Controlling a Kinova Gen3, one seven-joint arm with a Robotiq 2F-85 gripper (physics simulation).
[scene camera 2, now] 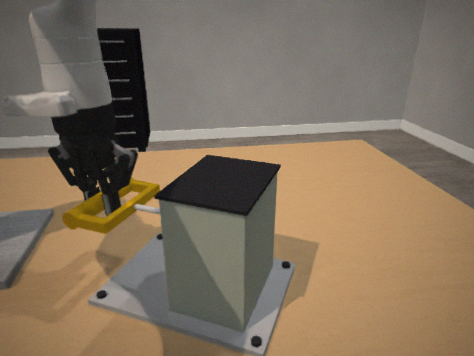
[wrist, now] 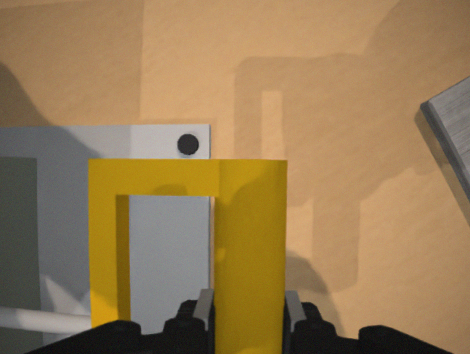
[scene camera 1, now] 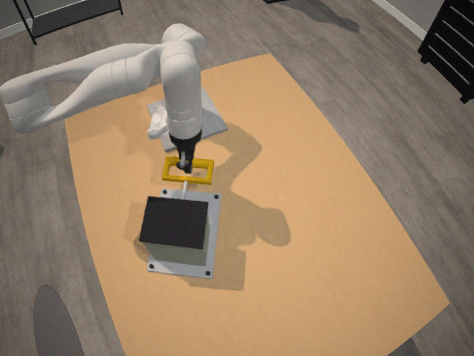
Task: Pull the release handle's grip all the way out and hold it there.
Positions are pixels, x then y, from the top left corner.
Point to a light grey plate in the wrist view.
At 62, 152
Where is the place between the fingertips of my gripper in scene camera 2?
105, 214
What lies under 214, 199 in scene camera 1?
A light grey plate.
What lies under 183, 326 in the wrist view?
My gripper.
